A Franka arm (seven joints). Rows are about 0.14 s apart.
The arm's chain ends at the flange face. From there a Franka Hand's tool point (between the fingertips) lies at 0.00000 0.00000 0.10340 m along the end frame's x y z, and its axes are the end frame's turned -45 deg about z.
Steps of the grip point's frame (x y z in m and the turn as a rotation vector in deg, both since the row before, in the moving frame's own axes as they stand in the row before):
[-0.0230, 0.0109, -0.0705, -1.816, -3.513, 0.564]
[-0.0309, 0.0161, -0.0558, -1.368, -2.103, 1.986]
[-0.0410, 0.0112, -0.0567, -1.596, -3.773, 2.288]
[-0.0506, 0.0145, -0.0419, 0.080, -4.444, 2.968]
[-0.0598, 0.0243, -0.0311, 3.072, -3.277, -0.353]
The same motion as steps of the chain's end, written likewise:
[-0.0064, 0.0172, -0.0703, -3.768, -1.200, 0.564]
[-0.0095, 0.0288, -0.0557, -2.454, -0.520, 1.986]
[-0.0182, 0.0301, -0.0564, -3.796, -1.539, 2.288]
[-0.0196, 0.0406, -0.0416, -3.086, -3.199, 2.968]
[-0.0170, 0.0592, -0.0308, -0.145, -4.489, -0.353]

